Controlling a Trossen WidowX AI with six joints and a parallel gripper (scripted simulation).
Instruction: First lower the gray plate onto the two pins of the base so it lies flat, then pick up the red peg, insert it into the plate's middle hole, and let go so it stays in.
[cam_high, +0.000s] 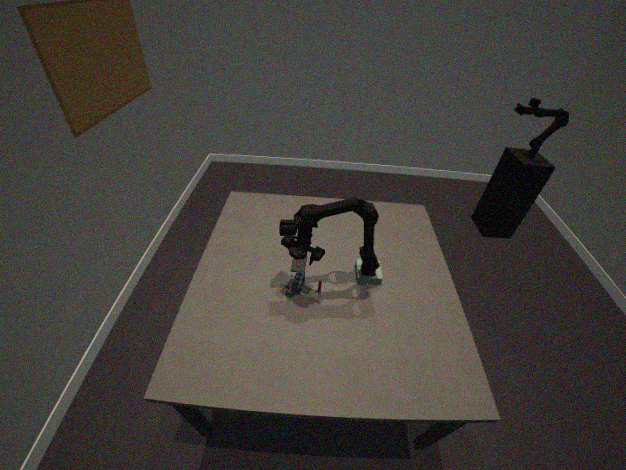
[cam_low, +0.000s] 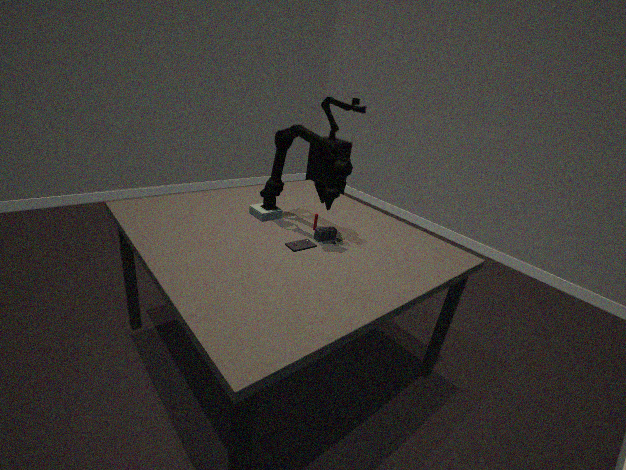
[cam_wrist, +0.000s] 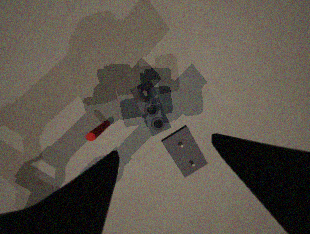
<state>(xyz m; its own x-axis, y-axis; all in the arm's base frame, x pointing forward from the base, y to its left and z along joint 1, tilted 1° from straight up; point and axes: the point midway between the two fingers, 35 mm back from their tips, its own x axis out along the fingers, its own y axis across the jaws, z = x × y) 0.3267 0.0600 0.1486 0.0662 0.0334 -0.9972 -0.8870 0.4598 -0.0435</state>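
Now: the gray plate 1 cm ahead of my gripper tip, 2 cm to the left of it and 12 cm below it. From my gripper tip the other things lie so: red peg 9 cm behind, 5 cm to the left, 12 cm below.
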